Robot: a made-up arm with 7 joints. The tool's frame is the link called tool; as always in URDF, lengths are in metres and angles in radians. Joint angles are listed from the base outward.
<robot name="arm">
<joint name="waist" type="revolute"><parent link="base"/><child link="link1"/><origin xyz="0 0 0.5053"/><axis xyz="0 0 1"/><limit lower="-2.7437" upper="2.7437"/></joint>
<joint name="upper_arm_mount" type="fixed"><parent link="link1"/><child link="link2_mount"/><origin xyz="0 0 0"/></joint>
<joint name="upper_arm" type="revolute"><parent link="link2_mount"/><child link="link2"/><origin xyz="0 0 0"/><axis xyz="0 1 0"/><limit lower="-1.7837" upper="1.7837"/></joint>
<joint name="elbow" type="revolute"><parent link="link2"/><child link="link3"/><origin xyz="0 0 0.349"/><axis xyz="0 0 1"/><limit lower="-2.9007" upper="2.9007"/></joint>
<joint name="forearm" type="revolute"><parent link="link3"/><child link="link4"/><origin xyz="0.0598 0 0"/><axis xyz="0 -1 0"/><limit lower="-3.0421" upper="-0.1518"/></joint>
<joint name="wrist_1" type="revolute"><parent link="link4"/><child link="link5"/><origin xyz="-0.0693 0 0.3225"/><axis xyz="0 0 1"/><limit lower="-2.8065" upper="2.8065"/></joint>
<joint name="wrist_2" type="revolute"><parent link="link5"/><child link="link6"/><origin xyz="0 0 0"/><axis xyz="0 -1 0"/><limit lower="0.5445" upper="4.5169"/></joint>
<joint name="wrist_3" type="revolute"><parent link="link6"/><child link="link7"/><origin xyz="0.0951 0 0"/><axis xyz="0 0 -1"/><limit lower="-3.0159" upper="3.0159"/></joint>
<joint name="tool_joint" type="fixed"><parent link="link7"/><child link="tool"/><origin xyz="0 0 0" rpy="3.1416 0 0"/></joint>
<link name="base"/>
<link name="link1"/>
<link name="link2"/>
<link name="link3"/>
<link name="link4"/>
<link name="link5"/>
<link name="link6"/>
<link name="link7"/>
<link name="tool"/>
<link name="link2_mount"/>
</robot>
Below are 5 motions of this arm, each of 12 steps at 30 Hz.
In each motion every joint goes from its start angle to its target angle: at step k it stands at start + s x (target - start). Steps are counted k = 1, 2, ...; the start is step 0. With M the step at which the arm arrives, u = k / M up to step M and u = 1 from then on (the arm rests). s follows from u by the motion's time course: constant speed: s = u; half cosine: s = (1 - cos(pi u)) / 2; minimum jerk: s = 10 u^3 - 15 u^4 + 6 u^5.
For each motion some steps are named. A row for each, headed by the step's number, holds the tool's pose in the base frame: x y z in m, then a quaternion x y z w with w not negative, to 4 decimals.
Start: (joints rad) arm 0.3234 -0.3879 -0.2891 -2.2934 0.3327 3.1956 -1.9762
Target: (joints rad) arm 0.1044 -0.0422 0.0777 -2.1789 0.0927 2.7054 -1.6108
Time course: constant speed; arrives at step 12
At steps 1, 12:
1: 0.2977 -0.0451 0.8842 0.5623 0.5966 0.4291 0.3792
12: 0.4285 0.0717 0.7930 0.6256 0.7275 0.2307 0.1617

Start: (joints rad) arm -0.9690 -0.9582 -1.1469 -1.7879 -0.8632 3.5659 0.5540
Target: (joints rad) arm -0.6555 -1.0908 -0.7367 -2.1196 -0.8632 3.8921 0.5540
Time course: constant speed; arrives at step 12
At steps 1, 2, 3, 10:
1: -0.3620 -0.0061 0.9132 0.1185 -0.4190 0.6612 0.6109
2: -0.3507 -0.0165 0.9134 0.1304 -0.3968 0.6861 0.5957
3: -0.3390 -0.0257 0.9134 0.1416 -0.3740 0.7101 0.5795
10: -0.2531 -0.0605 0.9080 0.1982 -0.2016 0.8499 0.4446

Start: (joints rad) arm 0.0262 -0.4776 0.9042 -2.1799 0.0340 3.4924 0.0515
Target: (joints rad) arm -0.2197 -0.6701 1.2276 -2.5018 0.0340 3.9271 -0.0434
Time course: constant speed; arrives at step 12
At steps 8, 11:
8: 0.0251 0.3107 0.8007 -0.4979 -0.4470 -0.7271 0.1535
11: 0.0160 0.3082 0.7633 -0.4705 -0.4740 -0.7330 0.1290

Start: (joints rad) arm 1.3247 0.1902 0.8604 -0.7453 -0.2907 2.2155 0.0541
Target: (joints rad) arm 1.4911 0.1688 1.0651 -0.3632 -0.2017 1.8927 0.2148
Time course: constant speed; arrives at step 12
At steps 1, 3, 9, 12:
1: -0.1192 0.3049 1.1986 -0.4211 -0.6585 -0.3365 0.5252
3: -0.1190 0.2818 1.2124 -0.4147 -0.6573 -0.3077 0.5488
9: -0.1035 0.2158 1.2449 -0.3904 -0.6557 -0.2116 0.6106
12: -0.0882 0.1862 1.2558 -0.3752 -0.6558 -0.1593 0.6354

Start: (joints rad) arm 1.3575 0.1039 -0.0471 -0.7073 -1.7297 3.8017 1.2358
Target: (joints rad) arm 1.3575 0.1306 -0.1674 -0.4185 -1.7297 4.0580 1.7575
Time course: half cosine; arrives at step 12
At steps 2, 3, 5, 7, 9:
2: -0.0093 0.2548 1.0711 -0.0279 -0.5129 -0.7229 0.4621
3: -0.0078 0.2497 1.0729 -0.0272 -0.5124 -0.7157 0.4739
5: -0.0040 0.2352 1.0773 -0.0254 -0.5129 -0.6937 0.5050
7: -0.0007 0.2184 1.0812 -0.0237 -0.5172 -0.6660 0.5370
9: 0.0014 0.2038 1.0836 -0.0232 -0.5240 -0.6404 0.5611

